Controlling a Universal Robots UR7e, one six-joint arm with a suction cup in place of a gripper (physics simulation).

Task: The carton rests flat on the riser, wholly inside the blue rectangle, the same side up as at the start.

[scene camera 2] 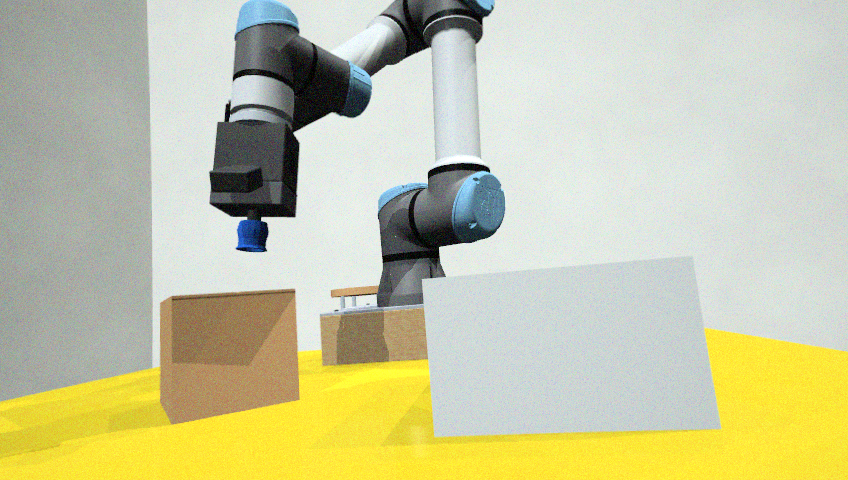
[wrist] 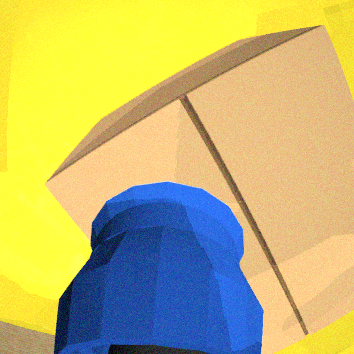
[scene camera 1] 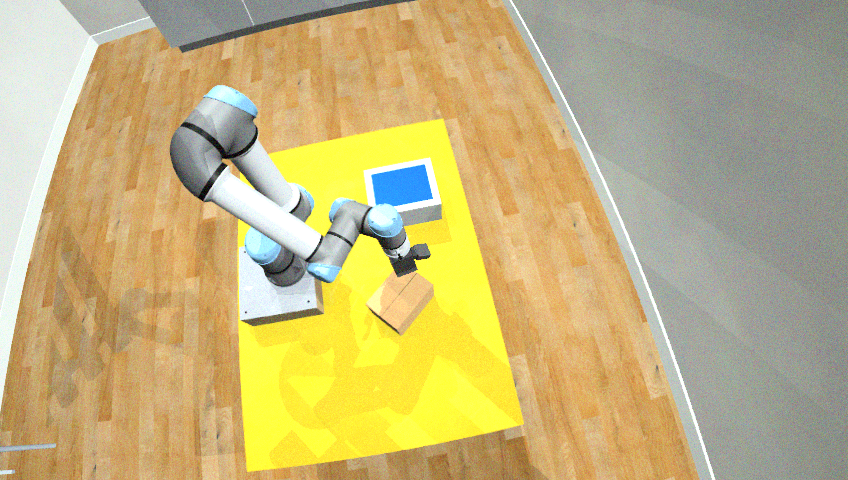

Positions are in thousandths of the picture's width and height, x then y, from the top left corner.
Labels:
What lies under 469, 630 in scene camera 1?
A brown carton.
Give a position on a brown carton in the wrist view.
722, 349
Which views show the brown carton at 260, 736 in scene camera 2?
Scene camera 2, the wrist view and scene camera 1: all of them.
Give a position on my suction cup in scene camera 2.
298, 489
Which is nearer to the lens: the brown carton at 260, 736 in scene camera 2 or the grey riser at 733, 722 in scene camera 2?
The grey riser.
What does the grey riser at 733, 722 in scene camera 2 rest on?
The table.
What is my suction cup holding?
Nothing.

